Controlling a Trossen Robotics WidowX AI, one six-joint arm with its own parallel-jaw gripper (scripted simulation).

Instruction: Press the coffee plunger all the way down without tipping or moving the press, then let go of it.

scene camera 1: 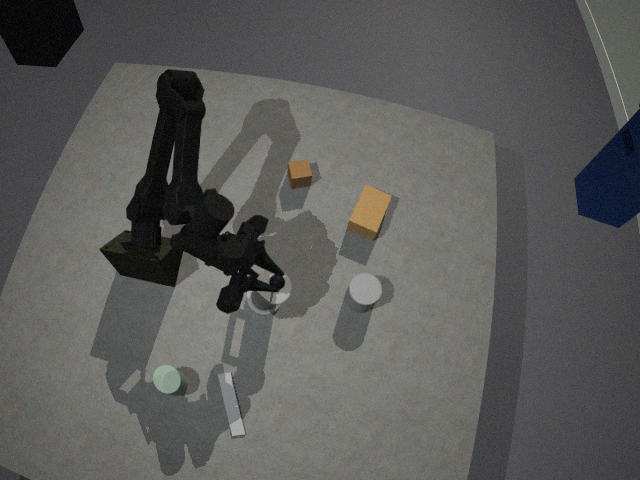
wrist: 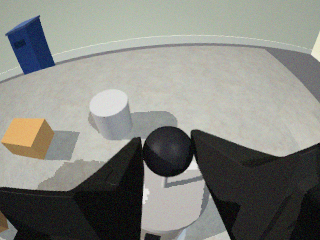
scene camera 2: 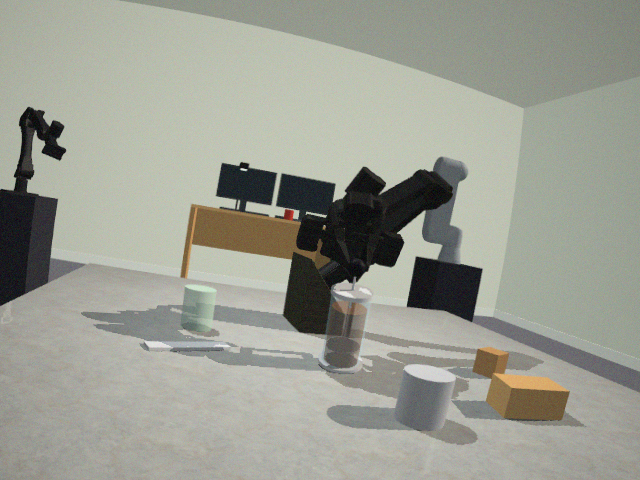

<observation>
my gripper: scene camera 1 280,283; wrist; scene camera 2
pale green cylinder: scene camera 1 167,379; scene camera 2 198,305; not seen in the wrist view (out of frame)
orange box: scene camera 1 373,203; wrist; scene camera 2
same spot on orange box: (wrist: 32,136) = (scene camera 2: 503,378)
same spot on my gripper: (wrist: 249,187) = (scene camera 2: 344,240)
</observation>
